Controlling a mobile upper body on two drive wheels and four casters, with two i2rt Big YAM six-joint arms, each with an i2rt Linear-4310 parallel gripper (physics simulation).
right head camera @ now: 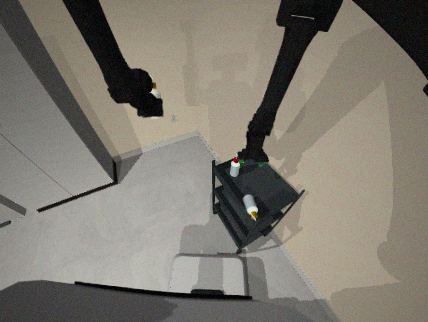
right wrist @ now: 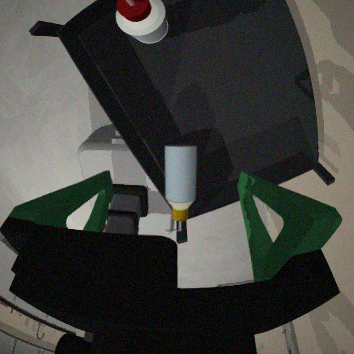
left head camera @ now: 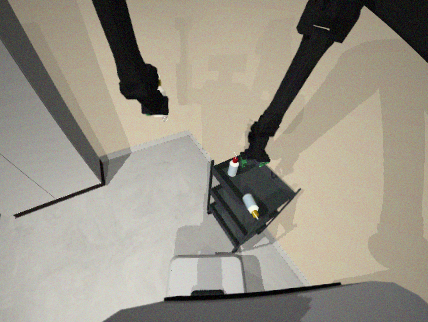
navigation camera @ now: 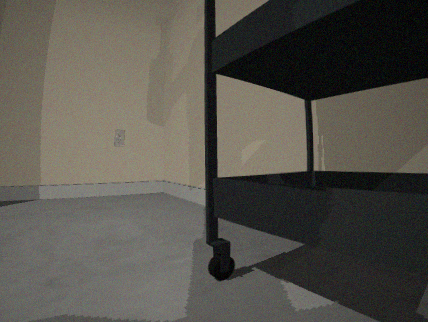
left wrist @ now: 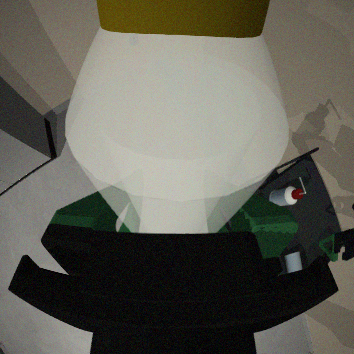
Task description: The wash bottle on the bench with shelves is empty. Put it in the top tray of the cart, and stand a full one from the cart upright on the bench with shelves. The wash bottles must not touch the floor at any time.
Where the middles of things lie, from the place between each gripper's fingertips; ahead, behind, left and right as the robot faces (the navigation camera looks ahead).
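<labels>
With the white wash bottle with yellow cap (left wrist: pixel 176 119), my right hand is 310 mm below it, 450 mm to the right of it and 100 mm short of it. That same white wash bottle with yellow cap is 7 cm above my left hand and 1 cm behind it.
</labels>
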